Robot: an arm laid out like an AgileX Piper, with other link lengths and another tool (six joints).
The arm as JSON. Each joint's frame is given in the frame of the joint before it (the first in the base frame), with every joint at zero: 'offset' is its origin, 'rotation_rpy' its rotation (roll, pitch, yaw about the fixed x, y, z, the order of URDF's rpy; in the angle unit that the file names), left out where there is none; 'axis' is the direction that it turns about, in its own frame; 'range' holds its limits. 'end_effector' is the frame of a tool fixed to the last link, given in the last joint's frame.
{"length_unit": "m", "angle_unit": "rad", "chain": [
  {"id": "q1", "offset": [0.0, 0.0, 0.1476], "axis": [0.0, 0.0, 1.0], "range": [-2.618, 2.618]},
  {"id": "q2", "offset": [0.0, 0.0, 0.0], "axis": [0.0, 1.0, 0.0], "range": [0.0, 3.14]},
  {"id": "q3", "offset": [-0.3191, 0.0, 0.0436], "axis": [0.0, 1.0, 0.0], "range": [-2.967, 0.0]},
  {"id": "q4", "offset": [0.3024, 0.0, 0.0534], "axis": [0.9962, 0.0, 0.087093], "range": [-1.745, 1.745]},
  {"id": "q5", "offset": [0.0, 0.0, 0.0], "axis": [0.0, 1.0, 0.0], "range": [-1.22, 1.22]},
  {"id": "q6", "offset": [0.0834, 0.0, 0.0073], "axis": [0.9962, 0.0, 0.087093], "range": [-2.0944, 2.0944]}
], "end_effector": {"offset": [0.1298, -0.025, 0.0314], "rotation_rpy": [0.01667, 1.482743, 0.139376]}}
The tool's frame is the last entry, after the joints.
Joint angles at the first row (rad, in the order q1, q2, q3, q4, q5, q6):
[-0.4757 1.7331 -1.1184 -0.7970 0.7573 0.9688]
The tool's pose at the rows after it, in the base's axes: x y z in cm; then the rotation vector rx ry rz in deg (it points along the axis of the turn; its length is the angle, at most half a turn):
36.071, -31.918, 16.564, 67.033, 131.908, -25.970
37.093, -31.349, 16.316, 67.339, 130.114, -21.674
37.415, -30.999, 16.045, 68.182, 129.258, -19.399
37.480, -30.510, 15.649, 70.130, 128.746, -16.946
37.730, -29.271, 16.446, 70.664, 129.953, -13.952
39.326, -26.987, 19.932, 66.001, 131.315, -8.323
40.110, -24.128, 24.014, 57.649, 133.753, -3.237
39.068, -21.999, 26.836, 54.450, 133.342, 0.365
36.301, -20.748, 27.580, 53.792, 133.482, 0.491
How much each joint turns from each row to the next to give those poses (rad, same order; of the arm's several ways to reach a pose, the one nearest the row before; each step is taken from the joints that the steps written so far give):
[0.0000 0.0018 0.0065 0.0636 -0.0779 0.0230]
[0.0017 0.0000 -0.0002 0.0439 -0.0478 0.0001]
[0.0000 0.0000 0.0023 0.0294 -0.0194 0.0001]
[0.0000 0.0000 0.0000 0.0482 -0.0035 -0.0090]
[0.0124 -0.0218 -0.0193 0.0986 0.0400 -0.0787]
[0.0282 -0.0576 -0.0561 0.1523 0.0558 -0.1643]
[0.0278 -0.0822 -0.0378 0.1385 0.0639 -0.1908]
[0.0111 -0.0902 0.0111 0.0778 0.0419 -0.0754]
[0.0000 -0.0987 0.0753 0.0080 0.0199 -0.0156]

